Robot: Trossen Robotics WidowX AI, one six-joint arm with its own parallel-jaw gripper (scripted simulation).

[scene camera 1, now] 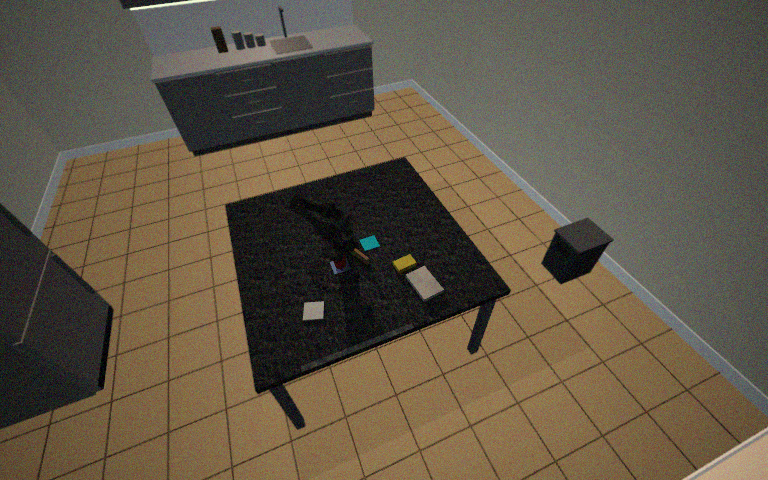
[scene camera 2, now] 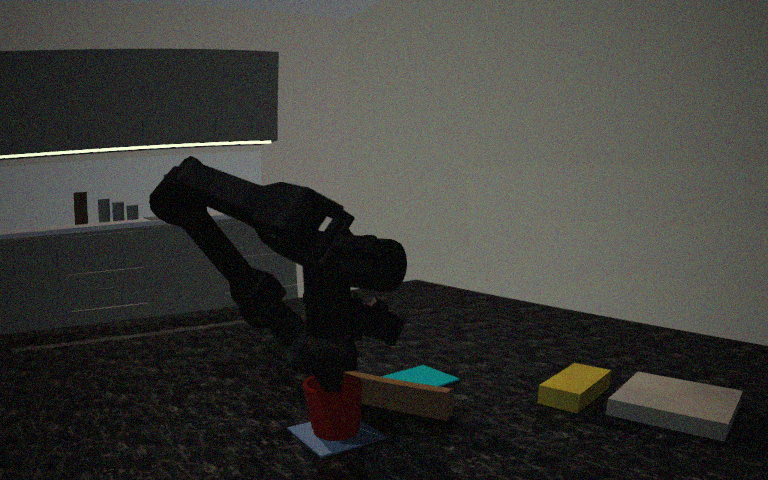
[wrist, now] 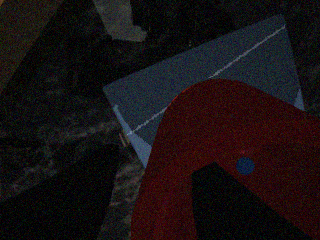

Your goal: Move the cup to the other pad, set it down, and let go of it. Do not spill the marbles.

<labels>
beige slab: scene camera 1; scene camera 2; not seen in the wrist view (out of frame)
same spot on beige slab: [scene camera 2: 709,411] = [scene camera 1: 424,292]
</labels>
